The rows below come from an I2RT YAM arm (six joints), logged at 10 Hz.
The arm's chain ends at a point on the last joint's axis. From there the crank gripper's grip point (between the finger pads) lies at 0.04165 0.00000 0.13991 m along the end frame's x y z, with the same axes.
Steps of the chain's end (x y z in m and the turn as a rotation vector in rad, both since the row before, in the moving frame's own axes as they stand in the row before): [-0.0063 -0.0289 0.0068 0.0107 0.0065 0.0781]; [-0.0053 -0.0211 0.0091 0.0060 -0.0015 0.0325]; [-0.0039 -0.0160 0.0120 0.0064 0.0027 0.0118]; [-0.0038 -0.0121 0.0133 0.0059 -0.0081 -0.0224]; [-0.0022 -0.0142 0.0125 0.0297 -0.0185 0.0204]
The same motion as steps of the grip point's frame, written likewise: [-0.0055 -0.0271 0.0065 0.0107 0.0065 0.0781]; [-0.0055 -0.0206 0.0092 0.0060 -0.0015 0.0325]; [-0.0035 -0.0164 0.0119 0.0064 0.0027 0.0118]; [-0.0050 -0.0138 0.0136 0.0059 -0.0081 -0.0224]; [-0.0048 -0.0175 0.0132 0.0297 -0.0185 0.0204]
